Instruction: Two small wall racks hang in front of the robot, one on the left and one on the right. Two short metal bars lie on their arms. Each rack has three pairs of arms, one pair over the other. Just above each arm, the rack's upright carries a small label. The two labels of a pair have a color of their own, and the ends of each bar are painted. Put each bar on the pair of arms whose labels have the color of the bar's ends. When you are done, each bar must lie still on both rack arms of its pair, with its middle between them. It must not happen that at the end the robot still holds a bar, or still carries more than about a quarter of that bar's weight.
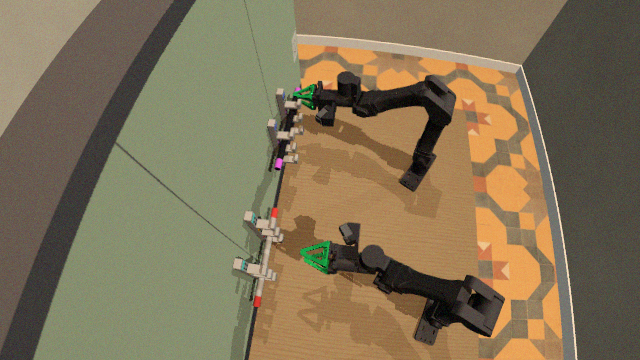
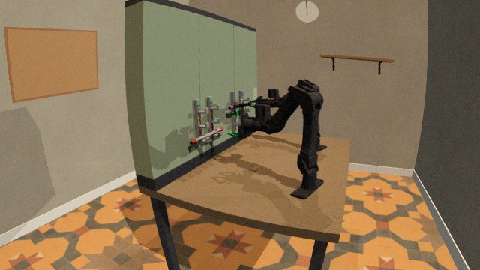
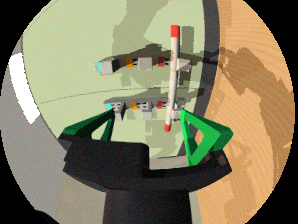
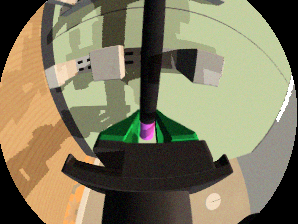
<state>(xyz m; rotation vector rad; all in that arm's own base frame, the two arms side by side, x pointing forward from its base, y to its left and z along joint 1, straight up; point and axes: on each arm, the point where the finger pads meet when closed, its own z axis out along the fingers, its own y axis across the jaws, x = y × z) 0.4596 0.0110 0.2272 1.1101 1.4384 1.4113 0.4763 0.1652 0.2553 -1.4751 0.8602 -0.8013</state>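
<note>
Now: right hand 13 cm to the right of the bar, 2 cm short of it and 1 cm below it. Also, from my right hand: green wall panel: 33 cm to the left, 17 cm above, 14 cm ahead.
</note>
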